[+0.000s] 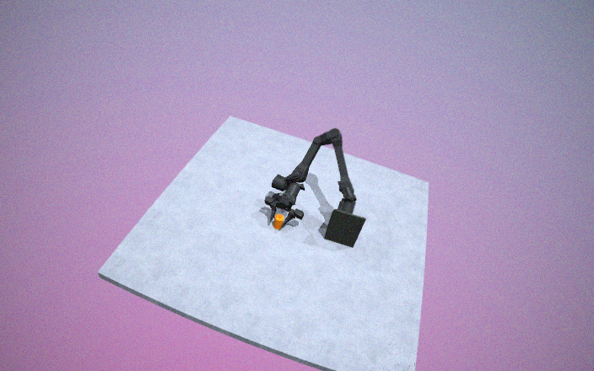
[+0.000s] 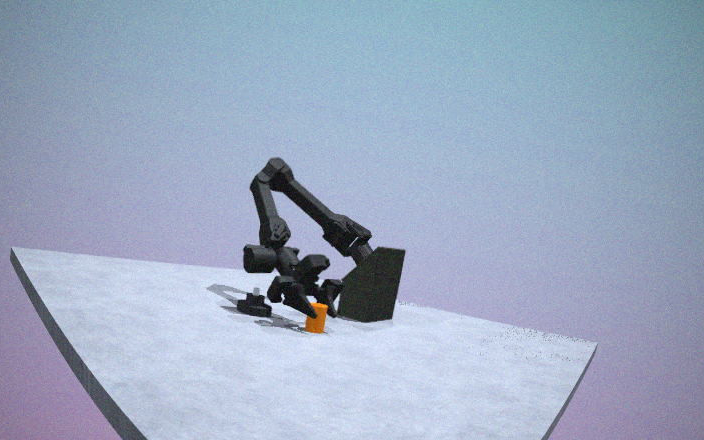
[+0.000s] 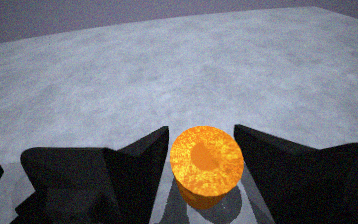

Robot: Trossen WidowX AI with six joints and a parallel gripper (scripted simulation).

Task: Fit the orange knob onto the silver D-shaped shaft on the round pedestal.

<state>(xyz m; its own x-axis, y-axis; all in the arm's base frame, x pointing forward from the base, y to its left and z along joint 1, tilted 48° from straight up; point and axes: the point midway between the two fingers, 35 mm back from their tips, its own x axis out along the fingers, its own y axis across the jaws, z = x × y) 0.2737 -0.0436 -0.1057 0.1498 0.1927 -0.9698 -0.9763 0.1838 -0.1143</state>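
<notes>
Right now the orange knob is 30 mm to the right of my gripper tip and 10 mm behind it. From my gripper tip the other things lie so: round pedestal (190 mm to the right, 20 mm ahead, 10 mm below).
</notes>
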